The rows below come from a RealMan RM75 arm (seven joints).
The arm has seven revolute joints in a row. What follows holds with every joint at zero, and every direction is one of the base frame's. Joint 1 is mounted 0.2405 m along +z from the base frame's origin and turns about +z. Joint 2 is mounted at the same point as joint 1 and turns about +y. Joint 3 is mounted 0.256 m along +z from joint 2 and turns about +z. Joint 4 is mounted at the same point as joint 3 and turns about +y. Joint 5 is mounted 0.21 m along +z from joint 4 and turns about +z. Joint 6 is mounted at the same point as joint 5 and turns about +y. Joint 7 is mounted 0.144 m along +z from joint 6 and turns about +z. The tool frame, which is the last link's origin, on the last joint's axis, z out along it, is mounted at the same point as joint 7; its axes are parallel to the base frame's.
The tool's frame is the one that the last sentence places.
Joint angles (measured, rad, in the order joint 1, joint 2, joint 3, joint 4, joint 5, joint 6, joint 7), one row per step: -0.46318 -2.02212 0.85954 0.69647 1.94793 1.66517 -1.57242; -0.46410 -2.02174 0.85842 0.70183 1.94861 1.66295 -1.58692; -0.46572 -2.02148 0.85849 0.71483 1.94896 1.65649 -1.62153; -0.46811 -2.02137 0.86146 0.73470 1.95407 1.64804 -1.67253; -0.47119 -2.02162 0.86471 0.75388 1.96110 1.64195 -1.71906; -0.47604 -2.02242 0.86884 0.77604 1.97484 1.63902 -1.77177; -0.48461 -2.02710 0.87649 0.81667 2.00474 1.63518 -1.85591; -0.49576 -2.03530 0.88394 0.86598 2.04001 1.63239 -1.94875; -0.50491 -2.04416 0.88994 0.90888 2.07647 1.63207 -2.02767; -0.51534 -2.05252 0.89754 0.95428 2.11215 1.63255 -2.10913; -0.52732 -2.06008 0.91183 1.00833 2.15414 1.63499 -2.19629; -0.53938 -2.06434 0.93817 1.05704 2.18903 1.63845 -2.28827
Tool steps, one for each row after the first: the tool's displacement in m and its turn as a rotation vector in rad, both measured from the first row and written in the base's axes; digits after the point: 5 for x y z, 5 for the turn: 0.00037 0.00120 0.00102 -0.00002 0.00104 0.00999; 0.00141 0.00389 0.00297 -0.00065 0.00339 0.03354; 0.00284 0.00723 0.00521 -0.00619 0.01095 0.06640; 0.00455 0.01020 0.00709 -0.01287 0.01914 0.09418; 0.00677 0.01300 0.00872 -0.02565 0.03160 0.12296; 0.01106 0.01722 0.01034 -0.04645 0.05804 0.16557; 0.01734 0.02219 0.01190 -0.06448 0.08755 0.20979; 0.02244 0.02561 0.01263 -0.07944 0.11664 0.24904; 0.02848 0.02946 0.01397 -0.09008 0.14615 0.28831; 0.03574 0.03359 0.01594 -0.09754 0.18657 0.32518; 0.04377 0.03698 0.01687 -0.10931 0.22630 0.36367
